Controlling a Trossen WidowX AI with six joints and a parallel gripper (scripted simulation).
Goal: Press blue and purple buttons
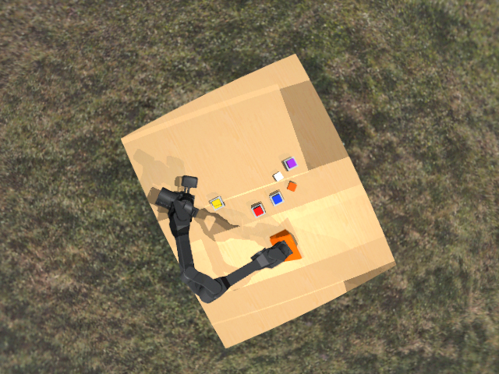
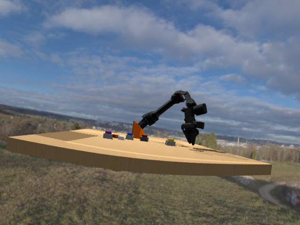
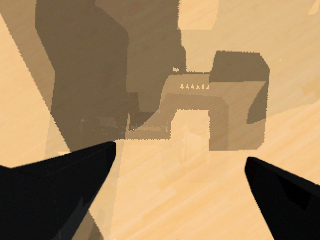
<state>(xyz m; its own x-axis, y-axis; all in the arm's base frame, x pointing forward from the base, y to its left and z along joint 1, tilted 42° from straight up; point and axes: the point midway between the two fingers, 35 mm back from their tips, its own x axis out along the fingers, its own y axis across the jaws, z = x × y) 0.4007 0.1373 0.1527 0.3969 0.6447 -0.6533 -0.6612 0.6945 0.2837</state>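
The blue button lies 30 cm to the right of my gripper tip, 23 cm behind it and 1 cm above it. From my gripper tip the other things lie so: yellow button 10 cm behind, 8 cm to the right, 1 cm above; then white block 36 cm to the right, 16 cm behind, 1 cm below; then red button 23 cm behind, 21 cm to the right, 1 cm above.
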